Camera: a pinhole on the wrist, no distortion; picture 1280 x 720 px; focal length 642.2 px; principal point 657.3 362.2 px. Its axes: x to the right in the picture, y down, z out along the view. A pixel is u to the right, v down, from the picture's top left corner.
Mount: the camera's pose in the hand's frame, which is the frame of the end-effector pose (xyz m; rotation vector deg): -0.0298 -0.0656 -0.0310 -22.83 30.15 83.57
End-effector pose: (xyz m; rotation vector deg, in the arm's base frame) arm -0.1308 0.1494 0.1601 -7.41 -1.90 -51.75
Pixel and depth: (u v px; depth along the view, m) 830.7 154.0 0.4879
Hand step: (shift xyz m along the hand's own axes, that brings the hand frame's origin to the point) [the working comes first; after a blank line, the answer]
In the camera's frame: 0.1317 -0.1582 0.4879

0.1783 0.3023 0.2880
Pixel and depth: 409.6 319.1 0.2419
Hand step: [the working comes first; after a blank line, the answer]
In the camera's frame: -0.0933 -0.0162 0.2419

0.0062 -0.0092 0.2200
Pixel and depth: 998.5 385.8 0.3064
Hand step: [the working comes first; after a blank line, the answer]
In the camera's frame: 0.1628 0.0113 0.3064

-0.0064 0.2406 0.1309
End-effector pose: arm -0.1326 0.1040 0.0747 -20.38 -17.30 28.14
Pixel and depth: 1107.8 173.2 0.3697
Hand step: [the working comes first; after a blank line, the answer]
In the camera's frame: 0.2593 -0.1088 0.3697

0.1223 0.3459 0.1217
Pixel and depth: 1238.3 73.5 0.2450
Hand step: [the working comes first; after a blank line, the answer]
In the camera's frame: 0.2217 -0.1101 0.2450

0.1105 0.2452 0.0399
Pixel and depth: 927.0 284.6 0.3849
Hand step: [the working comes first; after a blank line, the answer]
In the camera's frame: 0.1616 -0.0465 0.3849

0.0585 0.2787 0.1929
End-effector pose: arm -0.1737 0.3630 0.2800 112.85 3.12 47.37
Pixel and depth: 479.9 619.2 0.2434
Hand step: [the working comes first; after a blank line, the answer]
In the camera's frame: -0.0672 0.0974 0.2434

-0.1059 0.0224 0.2134
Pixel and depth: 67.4 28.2 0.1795
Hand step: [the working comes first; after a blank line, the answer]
In the camera's frame: -0.1649 -0.0934 0.1795

0.0746 -0.1094 0.2042
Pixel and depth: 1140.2 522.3 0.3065
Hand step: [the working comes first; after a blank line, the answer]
In the camera's frame: 0.2305 0.0764 0.3065

-0.0690 0.3019 0.0968
